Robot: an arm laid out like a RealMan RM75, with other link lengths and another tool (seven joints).
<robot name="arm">
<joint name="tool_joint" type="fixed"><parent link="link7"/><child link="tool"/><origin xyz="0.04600 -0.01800 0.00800" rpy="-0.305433 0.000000 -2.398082"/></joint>
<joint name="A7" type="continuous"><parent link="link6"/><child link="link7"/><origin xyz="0.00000 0.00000 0.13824" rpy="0.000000 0.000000 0.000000"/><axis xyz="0 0 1"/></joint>
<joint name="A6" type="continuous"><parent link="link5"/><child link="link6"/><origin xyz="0.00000 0.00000 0.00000" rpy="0.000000 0.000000 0.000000"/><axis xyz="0 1 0"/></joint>
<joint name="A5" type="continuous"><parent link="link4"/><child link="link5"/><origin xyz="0.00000 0.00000 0.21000" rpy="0.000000 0.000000 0.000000"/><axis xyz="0 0 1"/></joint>
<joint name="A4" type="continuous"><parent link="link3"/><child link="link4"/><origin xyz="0.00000 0.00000 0.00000" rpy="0.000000 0.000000 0.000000"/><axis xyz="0 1 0"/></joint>
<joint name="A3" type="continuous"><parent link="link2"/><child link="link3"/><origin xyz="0.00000 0.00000 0.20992" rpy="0.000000 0.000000 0.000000"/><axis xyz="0 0 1"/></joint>
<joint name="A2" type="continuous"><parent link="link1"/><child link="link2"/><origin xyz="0.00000 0.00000 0.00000" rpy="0.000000 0.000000 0.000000"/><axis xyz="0 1 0"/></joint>
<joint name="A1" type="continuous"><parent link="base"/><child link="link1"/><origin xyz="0.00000 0.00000 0.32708" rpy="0.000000 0.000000 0.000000"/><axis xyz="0 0 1"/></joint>
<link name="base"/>
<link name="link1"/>
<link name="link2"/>
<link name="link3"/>
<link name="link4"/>
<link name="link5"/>
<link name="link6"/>
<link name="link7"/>
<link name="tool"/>
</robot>
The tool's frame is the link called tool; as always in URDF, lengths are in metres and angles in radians. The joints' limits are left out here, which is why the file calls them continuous.
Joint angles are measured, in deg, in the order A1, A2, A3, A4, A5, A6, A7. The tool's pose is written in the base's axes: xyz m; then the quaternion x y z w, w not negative. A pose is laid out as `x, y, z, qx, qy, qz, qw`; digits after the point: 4 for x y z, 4 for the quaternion.
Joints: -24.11, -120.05, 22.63, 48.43, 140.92, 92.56, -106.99
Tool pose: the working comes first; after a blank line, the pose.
Where each joint sits with the arm in this pose, in the base's axes (m; each line is computed from the numbers above, not from the rounded line before):
A1: 0.0000 0.0000 0.3271
A2: 0.0000 0.0000 0.3271
A3: -0.1659 0.0742 0.2220
A4: -0.1659 0.0742 0.2220
A5: -0.3175 0.2083 0.2777
A6: -0.3175 0.2083 0.2777
A7: -0.3095 0.2608 0.1501
the tool: -0.3043 0.3092 0.1617

-0.3043, 0.3092, 0.1617, -0.1772, 0.9264, 0.3303, 0.0362
